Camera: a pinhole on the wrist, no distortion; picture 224 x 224 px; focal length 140.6 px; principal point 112.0 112.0 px. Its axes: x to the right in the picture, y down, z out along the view. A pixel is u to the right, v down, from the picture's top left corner.
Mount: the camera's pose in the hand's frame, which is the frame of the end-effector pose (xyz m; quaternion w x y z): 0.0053 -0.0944 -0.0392 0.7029 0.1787 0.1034 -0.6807
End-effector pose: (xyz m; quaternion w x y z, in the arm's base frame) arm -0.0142 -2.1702 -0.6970 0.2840 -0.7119 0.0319 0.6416
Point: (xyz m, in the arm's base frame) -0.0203 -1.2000 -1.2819
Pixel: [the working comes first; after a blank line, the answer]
In the camera's frame: 0.3174 0.8916 0.5582

outside the picture
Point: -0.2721 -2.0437 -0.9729
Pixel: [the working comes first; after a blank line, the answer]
In the camera's frame: -0.2946 0.2838 0.2021

outside the picture
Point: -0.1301 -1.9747 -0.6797
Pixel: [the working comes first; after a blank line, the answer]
In the camera's frame: -0.0625 0.0457 0.2191

71.9 141.3
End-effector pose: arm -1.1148 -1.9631 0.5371 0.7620 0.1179 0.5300 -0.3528
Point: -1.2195 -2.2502 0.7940
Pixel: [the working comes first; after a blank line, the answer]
In the camera's frame: 0.1184 -0.1117 0.3127

165.2 61.8
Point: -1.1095 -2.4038 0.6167
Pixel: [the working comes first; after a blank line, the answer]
In the camera's frame: 0.0987 0.1391 0.3746

149.0 164.2
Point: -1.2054 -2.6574 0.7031
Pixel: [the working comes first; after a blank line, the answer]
In the camera's frame: 0.3004 0.1578 0.5744

185.5 150.6
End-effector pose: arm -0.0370 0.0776 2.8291 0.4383 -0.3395 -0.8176 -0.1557
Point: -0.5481 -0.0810 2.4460
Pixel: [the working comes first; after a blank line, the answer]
In the camera's frame: 0.1315 -0.1389 0.5987

142.9 79.4
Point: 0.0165 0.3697 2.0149
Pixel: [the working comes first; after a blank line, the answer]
In the camera's frame: -0.6213 -0.4965 0.4844

outside the picture
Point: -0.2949 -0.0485 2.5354
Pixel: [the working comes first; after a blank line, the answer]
In the camera's frame: 0.0247 -0.1681 0.3519

121.9 44.8
